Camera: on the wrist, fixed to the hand. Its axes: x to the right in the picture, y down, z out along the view.
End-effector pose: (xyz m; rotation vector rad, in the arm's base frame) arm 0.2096 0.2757 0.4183 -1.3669 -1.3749 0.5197
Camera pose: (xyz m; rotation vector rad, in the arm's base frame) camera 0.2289 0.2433 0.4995 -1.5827 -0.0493 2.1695
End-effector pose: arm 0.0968 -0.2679 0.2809 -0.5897 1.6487 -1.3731
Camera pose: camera 0.0349 -0.2626 0.3454 0.6653 0.7213 -0.3664
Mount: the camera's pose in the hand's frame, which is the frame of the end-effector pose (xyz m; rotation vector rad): 0.0055 -0.0703 -0.0552 0.6221 -0.4705 1.5891
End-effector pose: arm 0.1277 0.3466 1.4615 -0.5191 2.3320 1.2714
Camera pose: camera 0.1486 0.2631 1.4368 1.8945 2.2744 0.7655
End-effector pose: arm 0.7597 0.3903 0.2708 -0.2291 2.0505 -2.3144
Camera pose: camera 0.7514 0.4527 0.3345 0.5924 0.5882 -1.3944
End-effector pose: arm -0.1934 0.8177 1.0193 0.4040 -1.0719 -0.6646
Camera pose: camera -0.1630 0.7614 0.9566 -0.1790 -1.6299 1.0590
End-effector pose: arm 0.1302 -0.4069 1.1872 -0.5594 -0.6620 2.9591
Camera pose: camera 0.1434 -0.3203 1.1686 0.1337 -0.5583 -1.6479
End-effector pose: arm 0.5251 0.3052 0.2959 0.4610 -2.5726 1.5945
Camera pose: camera 0.5356 0.3239 0.3828 0.8762 1.1904 -1.3131
